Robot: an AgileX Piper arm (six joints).
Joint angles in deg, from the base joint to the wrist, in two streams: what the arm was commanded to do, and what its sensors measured. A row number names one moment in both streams.
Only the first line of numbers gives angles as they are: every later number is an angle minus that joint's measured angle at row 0.
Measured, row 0:
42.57, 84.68, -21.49, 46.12, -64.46, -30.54
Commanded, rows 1 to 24:
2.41, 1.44, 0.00, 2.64, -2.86, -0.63
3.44, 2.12, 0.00, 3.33, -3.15, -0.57
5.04, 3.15, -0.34, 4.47, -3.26, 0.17
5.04, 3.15, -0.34, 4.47, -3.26, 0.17
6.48, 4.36, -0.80, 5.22, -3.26, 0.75
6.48, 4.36, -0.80, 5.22, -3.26, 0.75
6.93, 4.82, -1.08, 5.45, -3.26, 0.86
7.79, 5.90, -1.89, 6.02, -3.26, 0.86
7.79, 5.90, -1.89, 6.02, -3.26, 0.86
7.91, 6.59, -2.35, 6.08, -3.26, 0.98
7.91, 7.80, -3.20, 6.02, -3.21, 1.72
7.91, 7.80, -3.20, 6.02, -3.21, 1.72
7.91, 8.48, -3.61, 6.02, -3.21, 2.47
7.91, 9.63, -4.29, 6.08, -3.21, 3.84
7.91, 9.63, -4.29, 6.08, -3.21, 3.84
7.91, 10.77, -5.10, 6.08, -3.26, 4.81
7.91, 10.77, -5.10, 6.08, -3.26, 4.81
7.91, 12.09, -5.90, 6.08, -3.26, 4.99
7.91, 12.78, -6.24, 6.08, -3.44, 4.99
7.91, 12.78, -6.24, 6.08, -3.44, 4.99
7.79, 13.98, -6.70, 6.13, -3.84, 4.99
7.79, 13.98, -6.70, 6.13, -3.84, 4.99
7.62, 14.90, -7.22, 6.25, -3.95, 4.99
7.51, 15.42, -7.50, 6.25, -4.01, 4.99
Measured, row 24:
7.56, 14.38, -6.53, 6.25, -3.15, 4.76
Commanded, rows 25 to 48:
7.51, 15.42, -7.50, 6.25, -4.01, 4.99
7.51, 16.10, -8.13, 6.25, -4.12, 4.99
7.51, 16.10, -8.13, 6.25, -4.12, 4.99
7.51, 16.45, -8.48, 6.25, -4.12, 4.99
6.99, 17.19, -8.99, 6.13, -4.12, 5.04
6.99, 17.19, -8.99, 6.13, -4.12, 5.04
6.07, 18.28, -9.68, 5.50, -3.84, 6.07
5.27, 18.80, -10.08, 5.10, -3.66, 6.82
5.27, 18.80, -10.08, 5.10, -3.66, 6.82
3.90, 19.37, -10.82, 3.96, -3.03, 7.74
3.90, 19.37, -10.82, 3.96, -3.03, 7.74
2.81, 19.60, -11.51, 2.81, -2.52, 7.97
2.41, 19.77, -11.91, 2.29, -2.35, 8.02
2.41, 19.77, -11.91, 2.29, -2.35, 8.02
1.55, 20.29, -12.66, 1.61, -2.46, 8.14
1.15, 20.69, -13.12, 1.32, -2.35, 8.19
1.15, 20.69, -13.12, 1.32, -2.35, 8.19
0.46, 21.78, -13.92, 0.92, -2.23, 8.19
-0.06, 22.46, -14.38, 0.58, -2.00, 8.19
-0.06, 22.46, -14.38, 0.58, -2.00, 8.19
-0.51, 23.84, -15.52, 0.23, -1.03, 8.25
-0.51, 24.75, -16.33, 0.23, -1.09, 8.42
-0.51, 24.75, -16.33, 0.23, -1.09, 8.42
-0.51, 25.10, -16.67, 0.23, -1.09, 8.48
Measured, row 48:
-0.17, 24.24, -15.47, 1.32, -1.49, 7.91
